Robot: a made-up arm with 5 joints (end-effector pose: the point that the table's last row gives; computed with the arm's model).
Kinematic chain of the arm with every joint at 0, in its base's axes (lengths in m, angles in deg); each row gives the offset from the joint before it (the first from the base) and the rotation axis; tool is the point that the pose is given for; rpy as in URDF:
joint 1: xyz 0 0 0.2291 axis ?
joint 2: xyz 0 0 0 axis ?
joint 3: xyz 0.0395 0 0.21 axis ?
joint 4: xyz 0.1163 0 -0.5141 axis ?
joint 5: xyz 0.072 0 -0.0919 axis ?
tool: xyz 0 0 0 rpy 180 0 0
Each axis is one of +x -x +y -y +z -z.
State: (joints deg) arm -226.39 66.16 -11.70 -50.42 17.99
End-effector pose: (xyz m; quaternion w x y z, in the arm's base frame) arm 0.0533 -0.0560 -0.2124 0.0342 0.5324 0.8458 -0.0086
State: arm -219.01 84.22 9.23 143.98 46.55
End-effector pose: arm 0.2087 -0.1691 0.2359 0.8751 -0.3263 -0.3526 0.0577
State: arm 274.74 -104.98 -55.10 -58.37 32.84
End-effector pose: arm -0.0216 0.2599 0.7631 0.4170 -0.1693 0.2824 0.8471
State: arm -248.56 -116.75 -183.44 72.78 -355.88
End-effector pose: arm 0.2586 -0.6586 -0.1800 0.7746 0.2382 0.3238 -0.4882
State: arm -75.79 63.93 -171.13 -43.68 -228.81
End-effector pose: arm 0.1582 -0.6248 0.6644 0.4499 0.0586 0.2445 -0.8570
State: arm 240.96 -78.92 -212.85 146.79 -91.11
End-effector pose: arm 0.3102 0.5587 0.1261 0.9208 0.2920 -0.0726 -0.2480
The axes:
joint 1: +z
joint 2: +y
joint 3: +y
joint 4: +y
joint 5: -z

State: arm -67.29 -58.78 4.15 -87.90 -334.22
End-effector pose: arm 0.1259 -0.3009 0.2857 0.3356 0.2210 -0.2331 0.8856
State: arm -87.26 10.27 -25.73 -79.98 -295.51
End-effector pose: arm 0.0196 -0.4096 0.0446 0.1461 0.1642 -0.6524 0.7253
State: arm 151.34 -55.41 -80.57 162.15 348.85
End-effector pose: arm -0.1292 0.0706 0.7171 0.2129 0.1483 0.9627 -0.0771
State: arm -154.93 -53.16 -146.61 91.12 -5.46
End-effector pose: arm 0.3294 0.1541 0.9287 0.8005 0.1535 -0.5626 0.1383
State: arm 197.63 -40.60 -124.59 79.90 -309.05
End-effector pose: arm -0.0093 -0.0030 1.0052 0.5597 -0.2109 -0.7047 0.3817
